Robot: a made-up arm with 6 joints. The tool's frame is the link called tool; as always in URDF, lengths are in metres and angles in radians. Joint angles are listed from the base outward. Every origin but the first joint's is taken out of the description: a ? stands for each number. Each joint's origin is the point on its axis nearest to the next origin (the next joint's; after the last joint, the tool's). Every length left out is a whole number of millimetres.
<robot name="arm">
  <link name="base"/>
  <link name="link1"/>
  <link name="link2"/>
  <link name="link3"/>
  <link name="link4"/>
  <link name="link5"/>
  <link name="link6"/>
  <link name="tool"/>
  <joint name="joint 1" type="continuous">
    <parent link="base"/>
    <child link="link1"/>
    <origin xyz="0 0 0.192" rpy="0 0 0"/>
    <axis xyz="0 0 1"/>
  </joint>
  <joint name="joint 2" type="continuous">
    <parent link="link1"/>
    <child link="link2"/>
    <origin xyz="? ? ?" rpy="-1.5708 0 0"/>
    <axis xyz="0 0 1"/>
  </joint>
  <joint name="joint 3" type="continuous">
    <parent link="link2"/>
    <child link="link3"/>
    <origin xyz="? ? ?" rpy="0 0 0"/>
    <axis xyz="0 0 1"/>
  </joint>
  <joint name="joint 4" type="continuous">
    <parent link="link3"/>
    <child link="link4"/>
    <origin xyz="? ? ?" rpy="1.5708 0 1.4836"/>
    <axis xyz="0 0 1"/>
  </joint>
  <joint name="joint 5" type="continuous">
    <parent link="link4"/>
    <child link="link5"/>
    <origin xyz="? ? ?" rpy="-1.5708 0 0"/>
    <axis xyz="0 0 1"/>
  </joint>
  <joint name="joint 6" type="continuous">
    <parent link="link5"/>
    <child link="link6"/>
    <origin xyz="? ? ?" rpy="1.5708 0 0"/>
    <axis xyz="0 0 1"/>
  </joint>
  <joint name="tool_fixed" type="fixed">
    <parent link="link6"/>
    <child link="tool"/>
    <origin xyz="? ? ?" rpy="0 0 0"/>
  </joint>
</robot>
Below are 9 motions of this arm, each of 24 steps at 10 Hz.
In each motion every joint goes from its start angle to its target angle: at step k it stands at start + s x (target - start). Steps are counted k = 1, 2, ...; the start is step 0. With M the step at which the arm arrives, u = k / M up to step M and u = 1 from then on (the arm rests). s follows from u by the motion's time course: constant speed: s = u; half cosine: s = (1 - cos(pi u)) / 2; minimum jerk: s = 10 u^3 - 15 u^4 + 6 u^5.
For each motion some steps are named. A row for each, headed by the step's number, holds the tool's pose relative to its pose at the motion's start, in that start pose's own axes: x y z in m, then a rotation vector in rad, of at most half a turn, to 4 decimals.
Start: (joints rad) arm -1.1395 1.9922 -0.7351 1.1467 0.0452 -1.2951
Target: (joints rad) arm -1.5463 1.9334 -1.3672 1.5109 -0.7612 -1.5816
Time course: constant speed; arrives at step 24
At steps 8, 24:
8: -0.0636 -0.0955 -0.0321 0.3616 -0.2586 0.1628
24: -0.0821 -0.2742 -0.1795 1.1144 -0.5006 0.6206

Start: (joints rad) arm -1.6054 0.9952 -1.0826 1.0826 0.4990 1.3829
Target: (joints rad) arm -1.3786 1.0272 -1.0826 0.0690 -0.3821 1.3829
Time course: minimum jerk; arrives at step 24
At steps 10, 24:
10: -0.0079 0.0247 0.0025 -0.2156 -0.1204 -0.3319
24: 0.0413 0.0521 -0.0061 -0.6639 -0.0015 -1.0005

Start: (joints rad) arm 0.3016 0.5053 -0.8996 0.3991 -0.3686 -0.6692
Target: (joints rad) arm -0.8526 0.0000 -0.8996 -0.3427 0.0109 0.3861
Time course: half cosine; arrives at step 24
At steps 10, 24:
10: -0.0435 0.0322 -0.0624 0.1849 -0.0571 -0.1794
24: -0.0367 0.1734 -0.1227 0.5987 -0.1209 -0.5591

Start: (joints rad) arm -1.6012 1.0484 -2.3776 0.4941 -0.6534 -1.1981
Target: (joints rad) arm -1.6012 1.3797 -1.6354 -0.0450 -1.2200 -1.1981
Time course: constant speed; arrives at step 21
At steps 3, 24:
3: 0.0404 0.0355 -0.0202 -0.0520 0.0233 -0.1022
24: 0.2256 0.1855 -0.2389 -0.5576 -0.0387 -0.4648

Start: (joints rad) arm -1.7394 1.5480 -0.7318 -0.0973 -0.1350 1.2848
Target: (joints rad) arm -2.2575 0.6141 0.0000 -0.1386 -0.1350 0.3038
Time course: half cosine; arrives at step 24
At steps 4, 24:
4: -0.0070 -0.0101 -0.0204 -0.0010 -0.0316 -0.0494
24: 0.0579 -0.1977 -0.2044 0.2310 -0.4492 -0.7580

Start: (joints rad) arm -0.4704 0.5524 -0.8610 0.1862 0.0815 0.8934
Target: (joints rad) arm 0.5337 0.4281 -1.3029 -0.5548 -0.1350 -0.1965
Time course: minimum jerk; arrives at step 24
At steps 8, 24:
8: -0.0200 0.0355 -0.0159 -0.2412 0.0373 -0.3015
24: -0.1752 0.0794 -0.0721 -0.9763 -0.5943 -1.0058

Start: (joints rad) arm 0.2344 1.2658 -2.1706 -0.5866 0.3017 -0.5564
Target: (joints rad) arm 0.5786 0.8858 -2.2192 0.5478 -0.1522 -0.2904
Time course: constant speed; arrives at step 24
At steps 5, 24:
5: -0.0320 -0.0415 -0.0351 0.0377 -0.1987 0.3458
24: -0.0177 -0.2275 -0.1974 0.1298 -0.8912 1.7097

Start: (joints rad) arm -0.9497 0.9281 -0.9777 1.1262 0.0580 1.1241
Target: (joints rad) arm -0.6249 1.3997 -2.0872 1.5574 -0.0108 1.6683
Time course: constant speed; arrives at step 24
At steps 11, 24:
11: 0.0971 0.0819 0.0529 -0.1015 0.3204 0.4708
24: 0.1934 0.1449 0.0782 -0.0421 0.7349 1.0620

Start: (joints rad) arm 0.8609 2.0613 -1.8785 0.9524 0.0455 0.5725
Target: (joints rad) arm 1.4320 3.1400 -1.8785 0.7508 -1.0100 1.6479
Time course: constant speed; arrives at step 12
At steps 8, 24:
8: 0.1968 -0.3733 0.0970 0.1546 -0.1580 0.3387
24: 0.2707 -0.5598 0.0272 0.1153 -0.1242 0.4135

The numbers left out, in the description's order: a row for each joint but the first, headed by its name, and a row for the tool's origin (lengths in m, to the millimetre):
joint 2: 0 0 0
joint 3: -0.369 -0.05 0
joint 4: 0.228 -0.04 0
joint 5: 0 0 0
joint 6: 0 -0.119 0
tool: 0 0 0

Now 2 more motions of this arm.
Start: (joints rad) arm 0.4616 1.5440 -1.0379 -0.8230 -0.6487 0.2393
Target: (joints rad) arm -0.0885 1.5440 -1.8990 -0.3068 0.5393 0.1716
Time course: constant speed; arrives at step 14
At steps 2, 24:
2: -0.0031 -0.0557 -0.0046 0.1983 0.0910 0.0015
24: -0.0697 -0.2621 -0.1671 1.0877 0.4552 0.3583

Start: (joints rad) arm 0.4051 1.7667 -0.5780 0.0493 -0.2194 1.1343
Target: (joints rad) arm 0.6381 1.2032 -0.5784 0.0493 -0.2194 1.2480
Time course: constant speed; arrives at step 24
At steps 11, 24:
11: 0.0172 0.0379 -0.0796 -0.2698 -0.0187 -0.0187
24: 0.0360 0.0504 -0.1812 -0.5951 0.0010 -0.0170

